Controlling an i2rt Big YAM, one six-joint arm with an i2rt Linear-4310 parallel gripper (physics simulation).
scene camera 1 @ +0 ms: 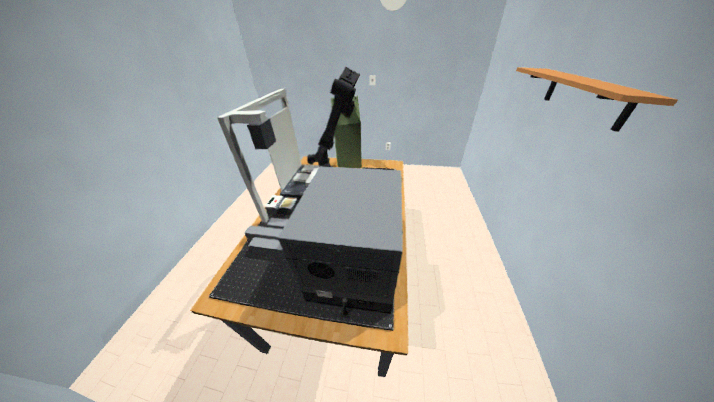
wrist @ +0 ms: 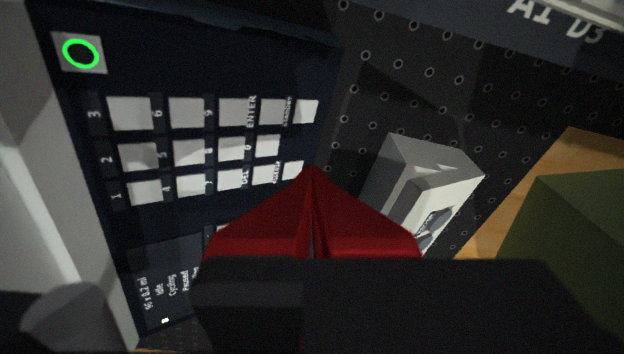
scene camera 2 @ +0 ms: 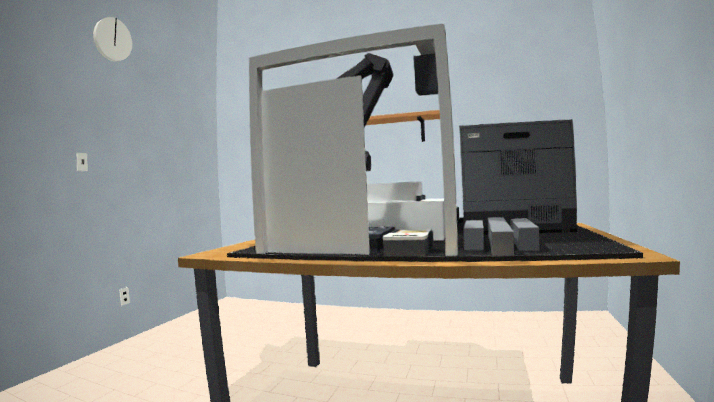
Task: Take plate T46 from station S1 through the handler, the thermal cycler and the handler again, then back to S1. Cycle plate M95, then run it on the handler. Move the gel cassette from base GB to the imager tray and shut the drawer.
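Where they show: gripper, between the fingertips: (wrist: 311,176); arm's base, origin of its link: (scene camera 1: 345,107).
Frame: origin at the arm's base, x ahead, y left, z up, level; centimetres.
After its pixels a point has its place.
My gripper (wrist: 311,176) @(x 33.7, y 8.4, z -36.6 cm) is shut and empty; its red fingertips meet in the wrist view. They appear beside the dark keypad panel (wrist: 200,215) @(x 36.5, y 14.4, z -36.5 cm), close to the lowest-row key at its right edge; contact cannot be told. The panel's small screen (wrist: 175,260) @(x 36.0, y 17.8, z -35.7 cm) shows a white mark that seems to line up with "Idle". A green ring (wrist: 65,53) @(x 43.2, y 9.0, z -34.6 cm) glows at the panel's upper left. A pale button box (wrist: 445,200) @(x 23.3, y 5.3, z -40.1 cm) stands right of the fingertips, partly hidden by them. In scene camera 1 the fingertips are hidden. Plates T46 and M95 cannot be identified.
A grey gantry frame (scene camera 1: 242,170) @(x 83.3, y 4.3, z -10.2 cm) (scene camera 2: 451,150) @(x 83.8, y 2.4, z -18.8 cm) with a white side panel (scene camera 2: 315,170) @(x 48.3, y -14.5, z -21.7 cm) stands near a large dark cabinet (scene camera 1: 350,205) @(x 76.1, y 67.5, z -6.1 cm) (scene camera 2: 517,187) @(x 81.0, y 49.5, z -29.5 cm). A white machine (scene camera 2: 407,217) @(x 57.0, y 15.6, z -37.7 cm) shows through the frame. Three grey blocks stand beside the cabinet. A green block (wrist: 575,235) @(x 9.7, y -0.1, z -41.3 cm) (scene camera 1: 348,145) @(x 4.2, y 4.8, z -26.6 cm) stands by the arm.
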